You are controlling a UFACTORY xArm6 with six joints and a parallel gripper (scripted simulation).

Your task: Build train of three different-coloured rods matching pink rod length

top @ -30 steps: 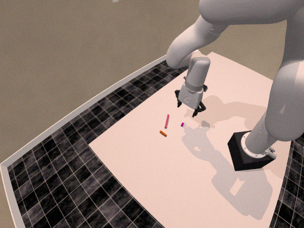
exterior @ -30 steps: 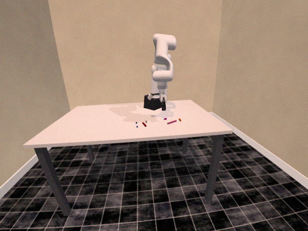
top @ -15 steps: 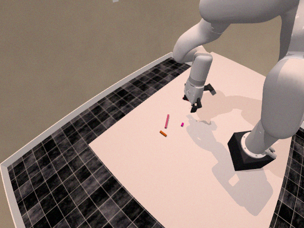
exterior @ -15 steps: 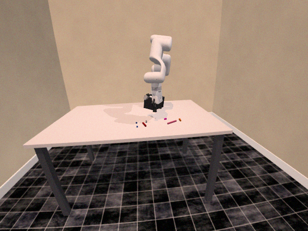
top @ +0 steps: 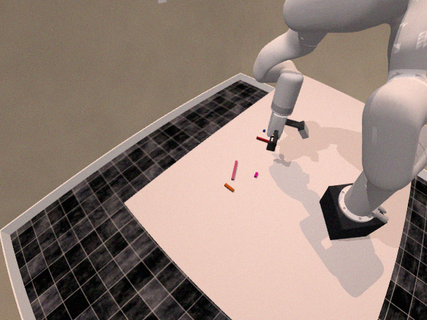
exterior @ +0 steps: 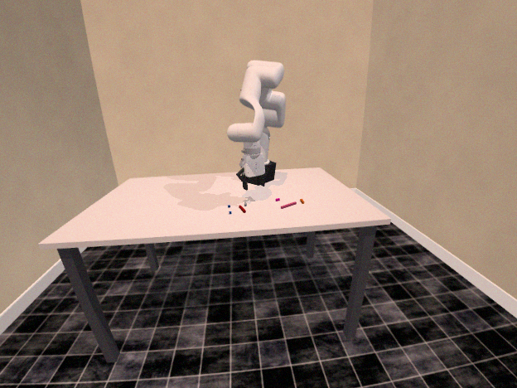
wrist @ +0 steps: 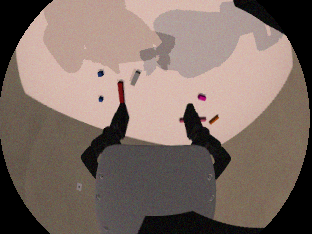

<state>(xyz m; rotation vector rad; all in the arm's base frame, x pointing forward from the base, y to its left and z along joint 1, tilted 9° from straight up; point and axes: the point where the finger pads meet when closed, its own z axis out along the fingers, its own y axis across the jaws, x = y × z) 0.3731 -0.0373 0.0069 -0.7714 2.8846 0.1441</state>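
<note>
My gripper is now 1 cm short of the grey rod, 4 cm to the left of it and 9 cm above it. Also, from my hand: magenta rod: 3 cm behind, 11 cm to the left, 9 cm below; blue rod: 10 cm ahead, 11 cm to the right, 9 cm below; red rod: 6 cm ahead, 6 cm to the right, 9 cm below.
</note>
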